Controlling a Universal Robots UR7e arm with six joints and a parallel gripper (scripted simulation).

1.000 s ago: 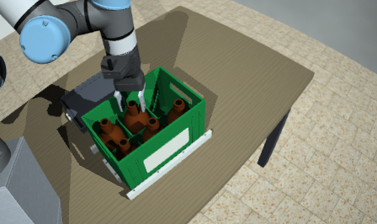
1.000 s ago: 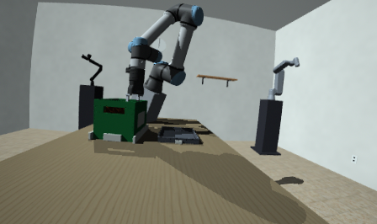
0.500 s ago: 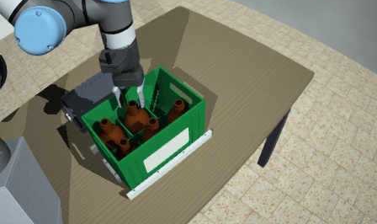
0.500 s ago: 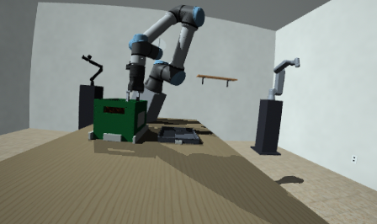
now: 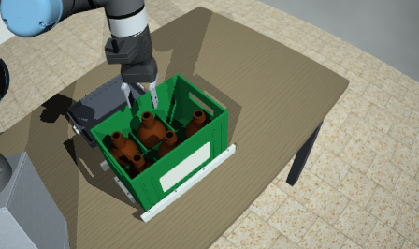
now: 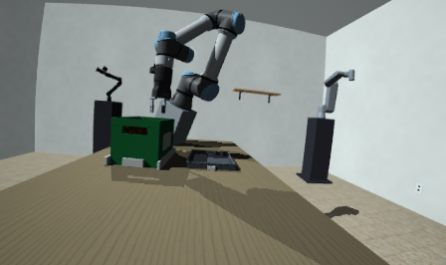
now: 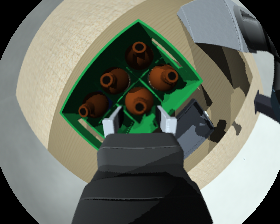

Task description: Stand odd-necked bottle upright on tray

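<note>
My gripper is now 13 cm above the crate, 4 cm to the left of it and 1 cm short of it. Round my hand: dark grey tray 24 cm to the left, 21 cm below, 3 cm behind.
</note>
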